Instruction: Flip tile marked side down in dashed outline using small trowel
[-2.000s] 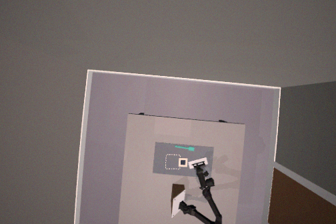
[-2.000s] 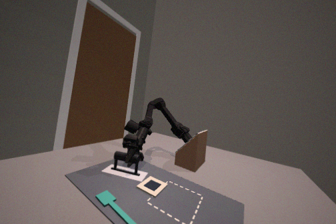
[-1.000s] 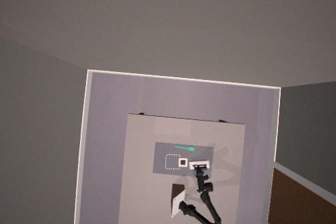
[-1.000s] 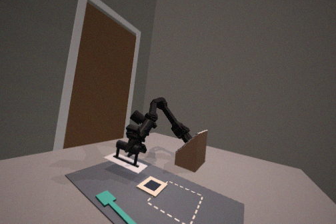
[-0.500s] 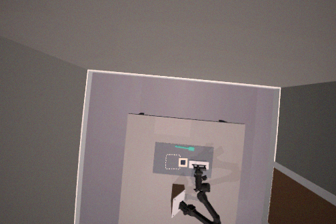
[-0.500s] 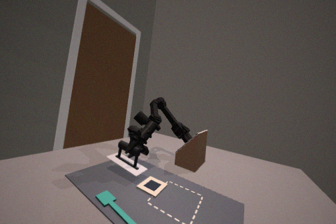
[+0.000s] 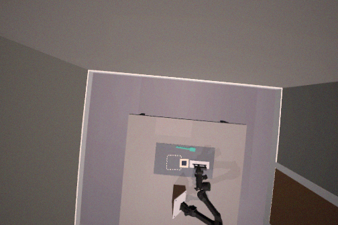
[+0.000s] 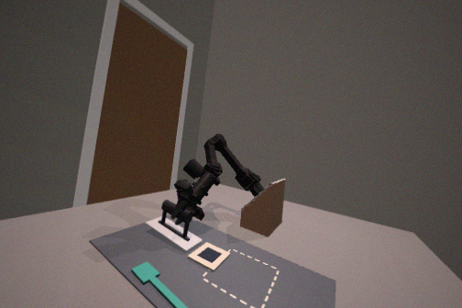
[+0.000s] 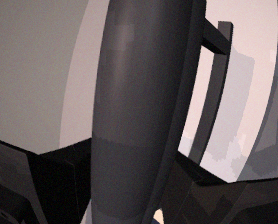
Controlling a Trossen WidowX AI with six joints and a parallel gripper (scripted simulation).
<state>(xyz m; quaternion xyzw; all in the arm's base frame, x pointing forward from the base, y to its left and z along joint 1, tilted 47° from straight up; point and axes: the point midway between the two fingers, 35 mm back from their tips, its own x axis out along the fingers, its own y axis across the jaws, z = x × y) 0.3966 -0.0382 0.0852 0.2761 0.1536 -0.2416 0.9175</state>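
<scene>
The tile is 5 cm behind my gripper tip, 13 cm to the left of it and 6 cm below it. The rest, counted from my gripper tip: grey mat 3 cm behind, 13 cm to the left, 9 cm below; teal trowel 11 cm ahead, 13 cm to the left, 7 cm below.
</scene>
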